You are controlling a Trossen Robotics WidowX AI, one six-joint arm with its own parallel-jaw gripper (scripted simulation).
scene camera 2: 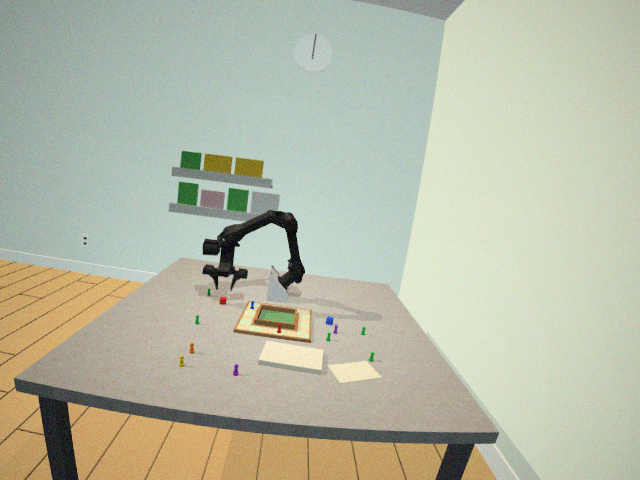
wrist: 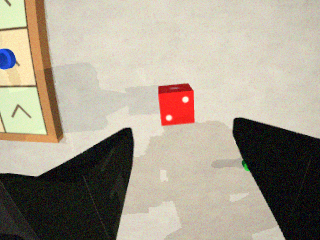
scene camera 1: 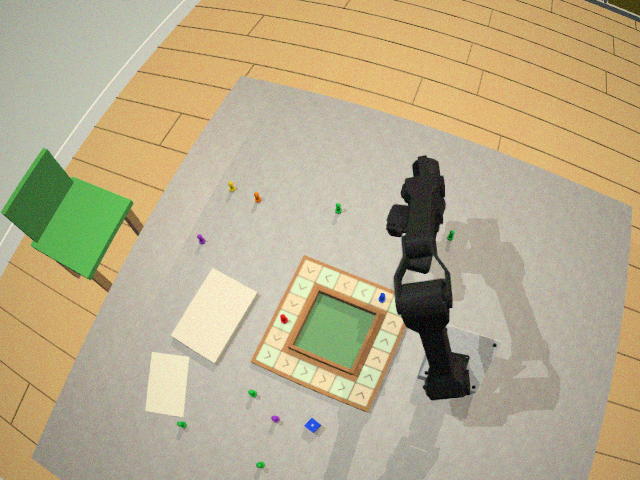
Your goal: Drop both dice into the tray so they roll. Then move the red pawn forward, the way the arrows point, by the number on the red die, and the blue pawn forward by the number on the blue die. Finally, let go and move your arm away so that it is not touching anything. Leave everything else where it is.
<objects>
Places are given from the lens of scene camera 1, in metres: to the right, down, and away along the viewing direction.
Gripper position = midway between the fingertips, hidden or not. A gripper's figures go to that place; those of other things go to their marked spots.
my gripper (scene camera 1: 418, 246): 0.23, 0.01, 1.10
cream box (scene camera 1: 218, 309): -0.24, 0.16, 1.10
cream card (scene camera 1: 166, 393): -0.36, 0.36, 1.03
</objects>
